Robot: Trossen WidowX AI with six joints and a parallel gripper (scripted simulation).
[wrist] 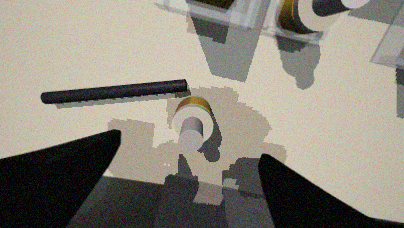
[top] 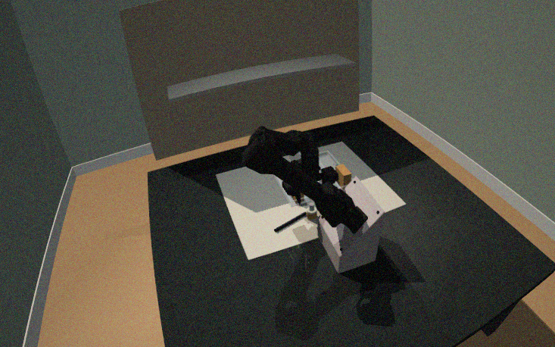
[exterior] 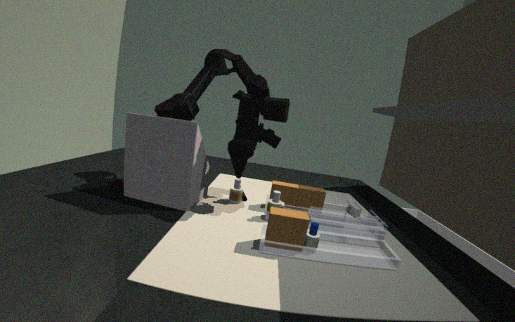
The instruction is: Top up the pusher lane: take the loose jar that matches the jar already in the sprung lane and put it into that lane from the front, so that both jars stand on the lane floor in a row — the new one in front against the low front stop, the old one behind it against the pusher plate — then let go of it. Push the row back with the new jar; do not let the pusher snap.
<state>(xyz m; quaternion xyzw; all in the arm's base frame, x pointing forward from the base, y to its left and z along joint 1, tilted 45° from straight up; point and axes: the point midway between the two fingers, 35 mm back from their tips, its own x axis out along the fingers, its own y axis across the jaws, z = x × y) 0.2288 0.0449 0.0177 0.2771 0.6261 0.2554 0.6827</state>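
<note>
Now: the black stick 8 cm to the left of my gripper tip and 8 cm below it. The rest, counted from my gripper tip: blue-capped jar: 17 cm ahead, 20 cm to the right, 5 cm below; then shelf: 61 cm ahead, 5 cm to the right, 28 cm above.
</note>
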